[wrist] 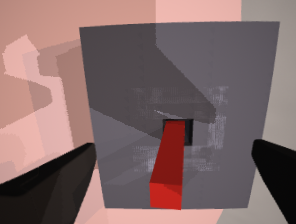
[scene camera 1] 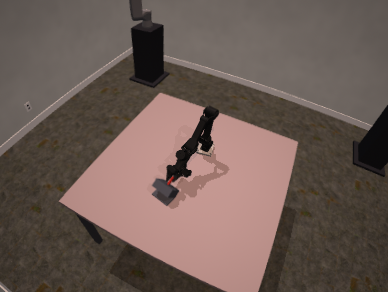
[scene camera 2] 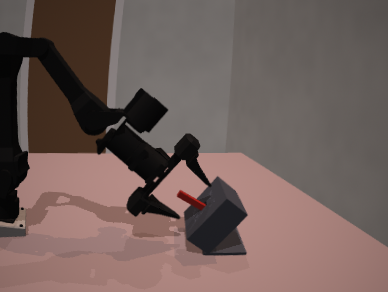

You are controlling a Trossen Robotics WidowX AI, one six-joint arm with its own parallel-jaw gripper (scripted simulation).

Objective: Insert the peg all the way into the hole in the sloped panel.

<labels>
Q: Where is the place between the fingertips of the gripper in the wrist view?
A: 173, 149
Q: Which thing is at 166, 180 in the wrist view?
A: A red peg.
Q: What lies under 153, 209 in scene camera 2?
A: The gripper.
</labels>
